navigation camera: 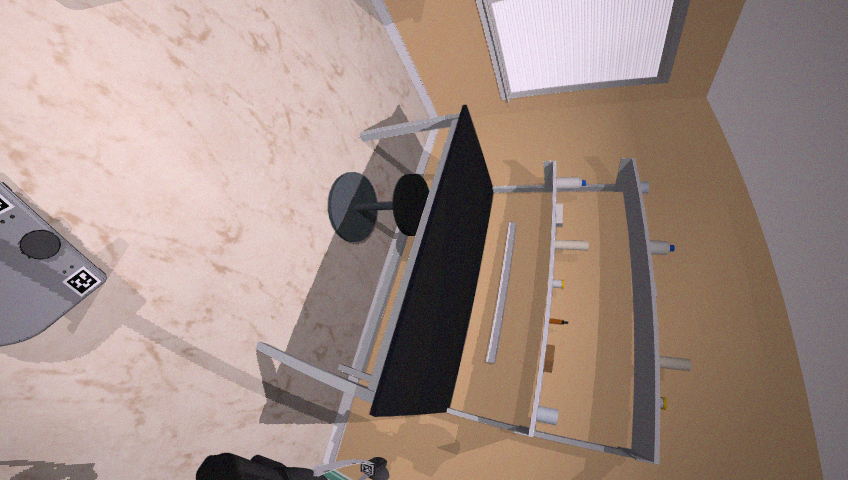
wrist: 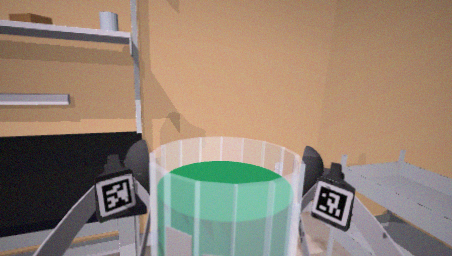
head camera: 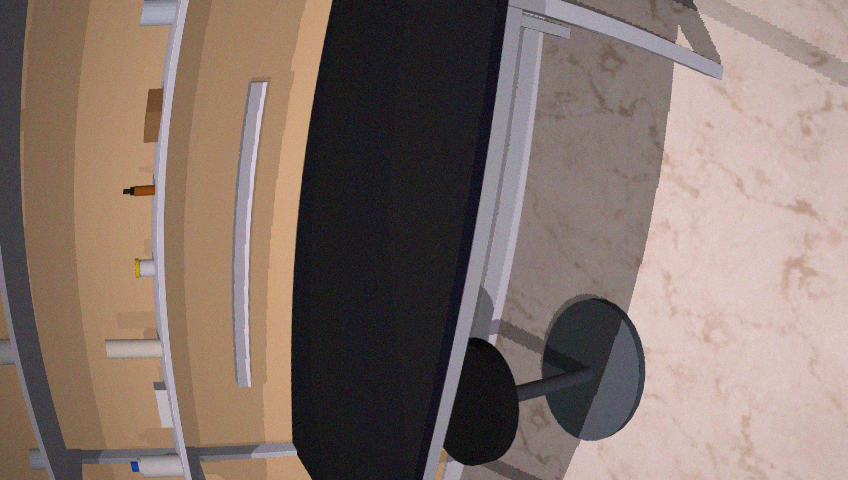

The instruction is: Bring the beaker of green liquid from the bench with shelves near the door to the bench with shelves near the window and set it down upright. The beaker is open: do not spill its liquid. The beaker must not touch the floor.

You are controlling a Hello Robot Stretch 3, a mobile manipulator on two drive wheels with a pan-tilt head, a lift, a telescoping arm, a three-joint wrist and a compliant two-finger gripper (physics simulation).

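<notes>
The beaker of green liquid (wrist: 225, 207) (navigation camera: 335, 475) is upright in the wrist view, its liquid below the rim. My gripper (wrist: 224, 162) is shut on it, one fingertip on each side. The bench with shelves (head camera: 380, 237) (navigation camera: 443, 267) (wrist: 60, 182) has a black top and stands near the window (navigation camera: 583, 44). In the wrist view the bench is at the left, beyond the beaker, and the beaker is apart from it. The beaker's base is hidden below the wrist view's edge. The bench near the door does not show.
A stool (head camera: 482, 404) (navigation camera: 410, 205) stands at the bench's front. Bottles and small items stand on the lower shelf (head camera: 158, 237) (navigation camera: 544, 309) and upper shelf (navigation camera: 643, 309). A grey cart (wrist: 400, 187) is at the right of the wrist view. My base (navigation camera: 35, 297) shows in the navigation view.
</notes>
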